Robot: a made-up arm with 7 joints. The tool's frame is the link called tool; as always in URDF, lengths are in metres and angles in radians. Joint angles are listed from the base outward.
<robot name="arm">
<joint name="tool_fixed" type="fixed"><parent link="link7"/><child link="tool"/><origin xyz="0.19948 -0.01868 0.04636" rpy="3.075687 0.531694 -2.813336"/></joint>
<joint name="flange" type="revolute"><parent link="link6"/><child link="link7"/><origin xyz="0.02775 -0.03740 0.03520" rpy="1.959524 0.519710 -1.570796"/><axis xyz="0 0 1"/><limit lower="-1.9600" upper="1.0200"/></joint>
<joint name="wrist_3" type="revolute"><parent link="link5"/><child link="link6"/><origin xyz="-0.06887 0.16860 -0.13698" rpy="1.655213 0.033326 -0.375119"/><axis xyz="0 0 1"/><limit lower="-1.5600" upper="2.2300"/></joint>
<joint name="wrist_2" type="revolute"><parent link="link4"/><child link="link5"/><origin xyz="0.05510 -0.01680 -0.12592" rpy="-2.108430 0.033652 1.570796"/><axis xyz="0 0 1"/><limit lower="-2.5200" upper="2.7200"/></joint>
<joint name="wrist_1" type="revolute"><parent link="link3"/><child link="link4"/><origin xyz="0.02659 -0.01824 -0.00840" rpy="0.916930 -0.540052 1.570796"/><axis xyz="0 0 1"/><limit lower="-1.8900" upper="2.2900"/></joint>
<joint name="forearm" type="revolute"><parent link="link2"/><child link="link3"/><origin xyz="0.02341 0.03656 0.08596" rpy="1.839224 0.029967 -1.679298"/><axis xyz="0 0 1"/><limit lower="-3.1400" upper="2.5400"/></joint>
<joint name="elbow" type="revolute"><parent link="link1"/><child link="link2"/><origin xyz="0.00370 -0.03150 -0.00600" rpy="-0.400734 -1.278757 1.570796"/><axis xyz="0 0 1"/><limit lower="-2.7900" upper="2.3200"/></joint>
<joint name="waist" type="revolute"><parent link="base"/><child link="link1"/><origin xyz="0.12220 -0.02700 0.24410" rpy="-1.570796 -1.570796 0.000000"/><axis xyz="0 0 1"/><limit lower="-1.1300" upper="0.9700"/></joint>
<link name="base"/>
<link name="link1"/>
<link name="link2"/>
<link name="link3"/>
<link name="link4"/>
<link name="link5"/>
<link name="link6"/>
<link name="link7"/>
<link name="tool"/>
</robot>
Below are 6 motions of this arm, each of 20 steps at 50 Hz.
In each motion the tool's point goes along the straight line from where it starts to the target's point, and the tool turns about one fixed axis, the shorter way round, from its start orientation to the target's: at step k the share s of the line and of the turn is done. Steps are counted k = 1, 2, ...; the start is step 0. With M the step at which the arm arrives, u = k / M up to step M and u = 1 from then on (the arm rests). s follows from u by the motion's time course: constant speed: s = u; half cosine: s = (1 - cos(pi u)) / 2; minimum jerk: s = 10 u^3 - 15 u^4 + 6 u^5.
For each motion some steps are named. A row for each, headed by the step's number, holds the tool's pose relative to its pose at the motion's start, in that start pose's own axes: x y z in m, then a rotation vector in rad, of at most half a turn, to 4 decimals.
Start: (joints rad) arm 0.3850 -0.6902 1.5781 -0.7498 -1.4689 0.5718 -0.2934
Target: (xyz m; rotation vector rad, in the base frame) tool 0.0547 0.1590 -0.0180 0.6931 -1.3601 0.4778
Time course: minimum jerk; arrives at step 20
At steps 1, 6, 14, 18, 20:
1: 0.0001 0.0001 -0.0001 0.0002 -0.0002 -0.0003
6: 0.0180 0.0148 -0.0082 0.0275 -0.0301 -0.0358
14: 0.0925 0.0760 -0.0423 0.1410 -0.1547 -0.1835
18: 0.1096 0.0900 -0.0501 0.1671 -0.1833 -0.2174
20: 0.1105 0.0908 -0.0505 0.1685 -0.1849 -0.2192

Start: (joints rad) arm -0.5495 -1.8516 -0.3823 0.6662 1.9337 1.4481 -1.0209
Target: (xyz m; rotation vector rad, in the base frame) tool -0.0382 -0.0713 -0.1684 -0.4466 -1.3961 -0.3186
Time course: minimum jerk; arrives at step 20
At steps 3, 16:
3: -0.0016 0.0027 0.0008 -0.0042 0.0034 -0.0088
16: -0.0565 0.0966 0.0296 -0.1474 0.1209 -0.3111

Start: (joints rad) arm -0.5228 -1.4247 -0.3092 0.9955 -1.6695 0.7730 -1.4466
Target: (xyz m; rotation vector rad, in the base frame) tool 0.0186 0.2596 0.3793 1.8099 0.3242 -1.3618
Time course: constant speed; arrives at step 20
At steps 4, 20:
4: 0.0048 -0.0245 0.0133 0.0402 0.0860 0.1115
20: 0.0240 -0.1227 0.0667 0.2008 0.4298 0.5573

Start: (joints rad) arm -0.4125 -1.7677 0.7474 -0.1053 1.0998 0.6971 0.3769
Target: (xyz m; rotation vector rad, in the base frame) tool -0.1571 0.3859 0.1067 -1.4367 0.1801 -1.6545
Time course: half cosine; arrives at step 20
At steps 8, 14, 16, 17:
8: 0.0493 -0.0432 0.0107 -0.0031 0.0095 0.1539
14: 0.1132 -0.0993 0.0247 -0.0072 0.0218 0.3536
16: 0.1290 -0.1131 0.0281 -0.0082 0.0249 0.4029
17: 0.1348 -0.1182 0.0294 -0.0086 0.0260 0.4211

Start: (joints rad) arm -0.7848 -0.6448 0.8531 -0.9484 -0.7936 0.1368 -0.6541
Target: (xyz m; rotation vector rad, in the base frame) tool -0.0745 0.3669 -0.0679 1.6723 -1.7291 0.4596
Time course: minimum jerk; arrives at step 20
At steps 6, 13, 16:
6: 0.0406 0.0443 -0.0274 -0.0636 -0.0477 -0.1228
13: 0.1905 0.2080 -0.1286 -0.2981 -0.2238 -0.5760
16: 0.2346 0.2562 -0.1584 -0.3672 -0.2756 -0.7095

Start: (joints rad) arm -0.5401 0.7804 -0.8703 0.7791 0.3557 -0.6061 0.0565
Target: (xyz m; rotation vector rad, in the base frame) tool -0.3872 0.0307 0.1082 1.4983 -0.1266 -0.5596
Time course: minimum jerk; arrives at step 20
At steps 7, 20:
7: 0.0000 0.0114 -0.0067 0.1113 0.0316 -0.0112
20: -0.0002 0.0483 -0.0284 0.4734 0.1345 -0.0475

